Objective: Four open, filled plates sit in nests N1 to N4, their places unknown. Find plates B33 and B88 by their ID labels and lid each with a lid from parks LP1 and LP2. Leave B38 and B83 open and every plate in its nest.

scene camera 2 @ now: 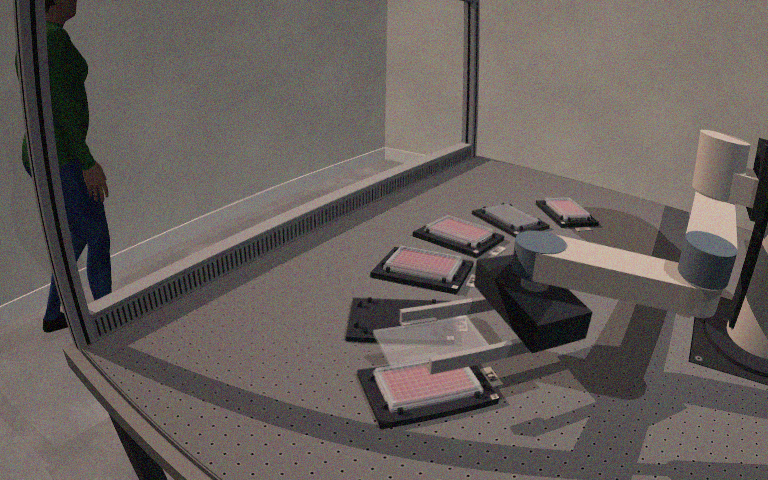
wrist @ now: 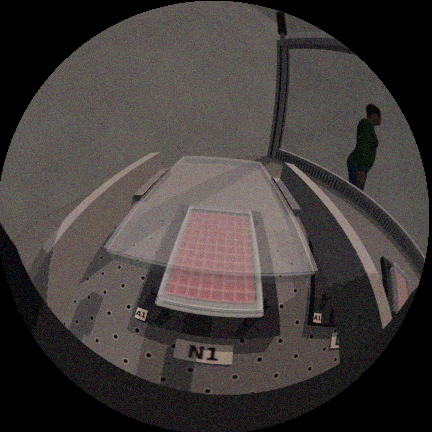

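Pixels of known places: gripper, fingertip midpoint: (scene camera 2: 414,340) (wrist: 220,164); arm's base at its link origin: (scene camera 2: 754,345).
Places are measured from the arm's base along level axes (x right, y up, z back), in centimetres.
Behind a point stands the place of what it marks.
Note:
My gripper (scene camera 2: 416,339) {y 10.7, x -44.2, z -53.0 cm} (wrist: 220,164) {y 10.7, x -44.2, z -53.0 cm} is shut on a clear lid (scene camera 2: 421,335) {y 10.3, x -42.2, z -53.2 cm} (wrist: 155,230) {y 10.3, x -39.8, z -46.7 cm} and holds it level above nest N1 (scene camera 2: 369,396) {y 2.4, x -48.5, z -56.6 cm} (wrist: 200,327) {y 2.5, x -36.6, z -46.6 cm}, partly towards the bare lid park LP1 (scene camera 2: 362,319) {y 2.3, x -33.3, z -69.0 cm} in scene camera 2. The open pink-filled plate (scene camera 2: 424,386) {y 3.6, x -43.8, z -51.2 cm} (wrist: 215,290) {y 3.8, x -38.4, z -49.1 cm} sits in N1, apart from the lid, and shows through it in the wrist view. Two more pink plates (scene camera 2: 421,263) {y 3.8, x -13.8, z -70.4 cm} (scene camera 2: 459,230) {y 3.9, x 4.2, z -71.9 cm} sit in nests beyond LP1. A clear lid (scene camera 2: 511,216) {y 3.1, x 21.4, z -66.6 cm} rests on the other park, and a fourth pink plate (scene camera 2: 568,208) {y 3.9, x 35.5, z -55.4 cm} sits farthest back. No plate ID is readable.
The N1 tag (scene camera 2: 490,375) {y 1.5, x -34.4, z -45.7 cm} (wrist: 203,352) {y 1.5, x -34.6, z -45.6 cm} lies at the nest's near end. A slotted rail (scene camera 2: 283,237) {y 2.8, x -18.8, z -100.4 cm} (wrist: 340,180) {y 5.3, x -38.5, z -100.4 cm} runs along the bench edge, with a frame post (scene camera 2: 471,79) {y 29.1, x 68.5, z -101.3 cm} (wrist: 281,100) {y 27.6, x -68.9, z -100.4 cm} at its corner. A person in green (scene camera 2: 70,101) (wrist: 367,142) stands beyond the rail.

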